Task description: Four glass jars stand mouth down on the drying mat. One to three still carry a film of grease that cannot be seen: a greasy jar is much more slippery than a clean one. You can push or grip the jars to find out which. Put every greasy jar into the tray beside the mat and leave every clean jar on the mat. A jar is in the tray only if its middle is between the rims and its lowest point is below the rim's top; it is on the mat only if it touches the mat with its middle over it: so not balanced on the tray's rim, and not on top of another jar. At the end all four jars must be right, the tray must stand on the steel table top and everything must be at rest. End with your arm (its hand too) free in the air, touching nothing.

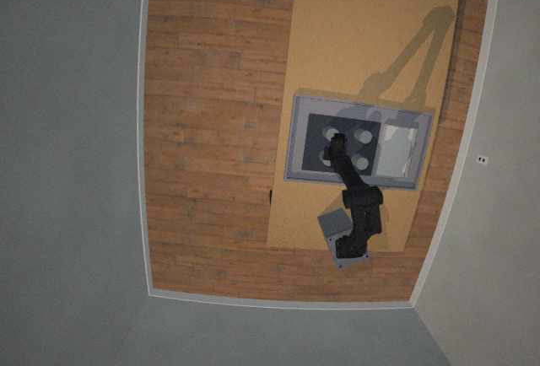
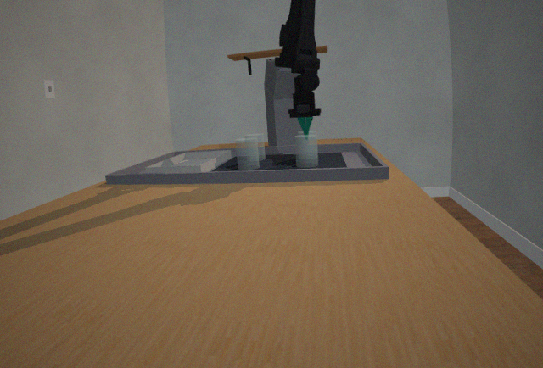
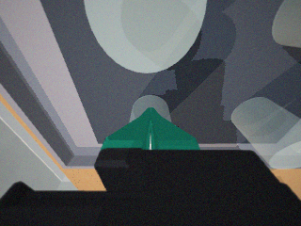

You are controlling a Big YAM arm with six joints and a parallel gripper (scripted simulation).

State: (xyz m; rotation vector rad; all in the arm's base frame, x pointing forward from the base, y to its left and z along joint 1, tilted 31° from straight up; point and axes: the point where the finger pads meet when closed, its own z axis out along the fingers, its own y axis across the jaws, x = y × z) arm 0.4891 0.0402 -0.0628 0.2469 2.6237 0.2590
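Now: hand 190 mm to the left of the rimmed steel table top and 80 mm above it. Also, from my hand: pale tray 40 mm behind, 400 mm to the right, 70 mm below; then dark drying mat 90 mm to the right, 80 mm below.
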